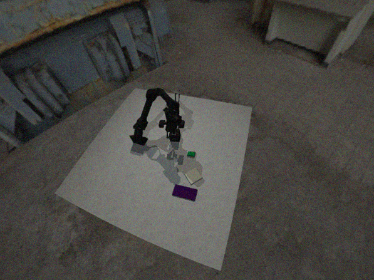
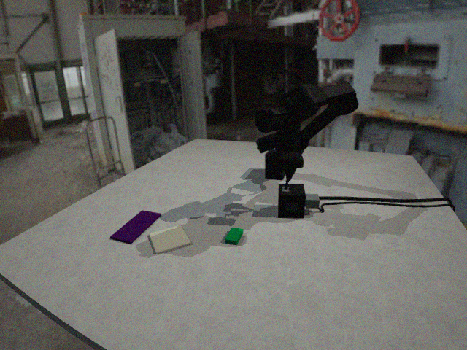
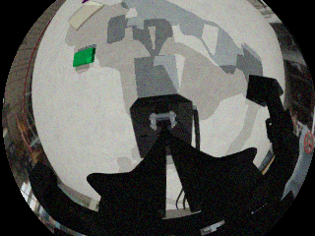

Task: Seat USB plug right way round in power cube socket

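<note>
The USB plug lies 20 mm below my gripper tip. The rest, counted from my gripper tip: green block (190 mm ahead, 80 mm to the right, 100 mm below); cream tile (270 mm ahead, 230 mm to the right, 100 mm below); pale socket (10 mm to the right, 40 mm below).
</note>
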